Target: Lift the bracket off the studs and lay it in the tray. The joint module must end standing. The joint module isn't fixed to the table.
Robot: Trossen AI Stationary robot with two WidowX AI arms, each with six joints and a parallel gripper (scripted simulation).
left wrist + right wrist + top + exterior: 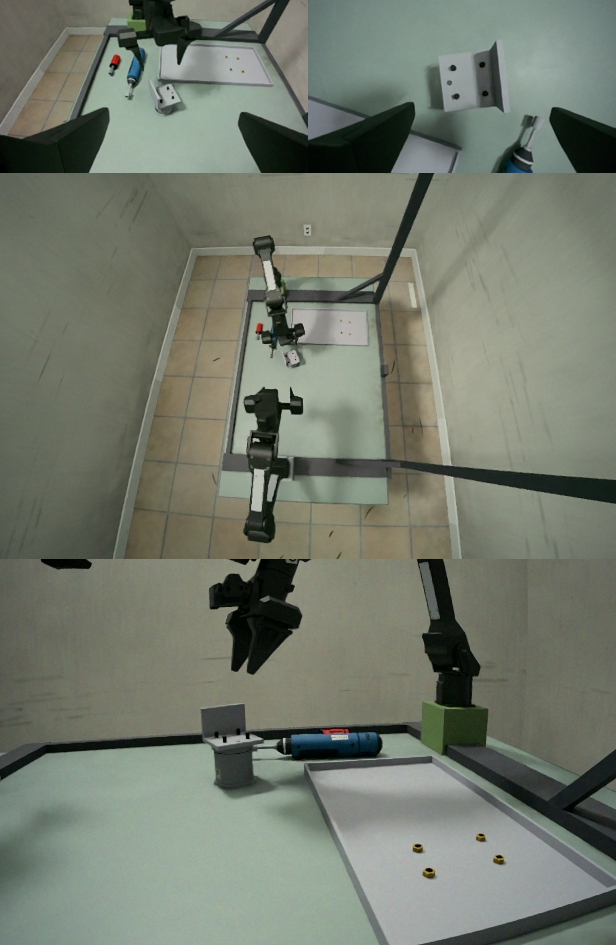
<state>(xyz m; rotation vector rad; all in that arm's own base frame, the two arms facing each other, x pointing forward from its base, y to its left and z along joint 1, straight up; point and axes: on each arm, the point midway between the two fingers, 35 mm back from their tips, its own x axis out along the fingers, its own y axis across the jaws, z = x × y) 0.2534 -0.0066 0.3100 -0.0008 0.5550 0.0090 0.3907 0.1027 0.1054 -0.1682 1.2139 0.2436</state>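
Right now the grey L-shaped bracket is 12 cm below my right hand, 3 cm to the left of it and 1 cm behind it. From my right hand the other things lie so: grey joint module 16 cm below, 3 cm to the left, 1 cm behind; then tray 23 cm behind, 19 cm below, 16 cm to the right; then red-handled tool 18 cm below, 16 cm to the right, 16 cm ahead.
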